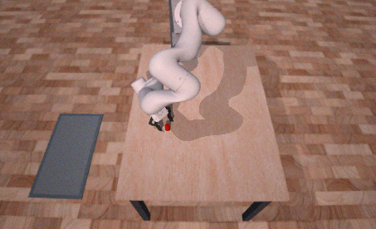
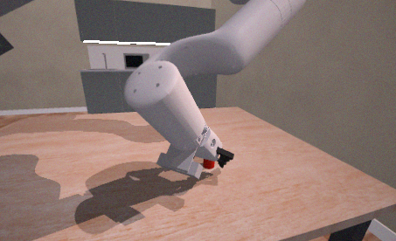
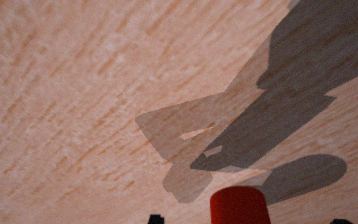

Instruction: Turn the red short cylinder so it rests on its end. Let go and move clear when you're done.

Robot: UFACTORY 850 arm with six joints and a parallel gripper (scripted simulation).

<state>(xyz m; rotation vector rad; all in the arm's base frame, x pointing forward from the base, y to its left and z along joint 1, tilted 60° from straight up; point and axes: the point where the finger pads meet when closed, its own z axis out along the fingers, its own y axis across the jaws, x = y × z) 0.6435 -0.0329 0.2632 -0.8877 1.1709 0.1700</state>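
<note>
Now: hand 2 cm above the red short cylinder and 1 cm to the right of it.
</note>
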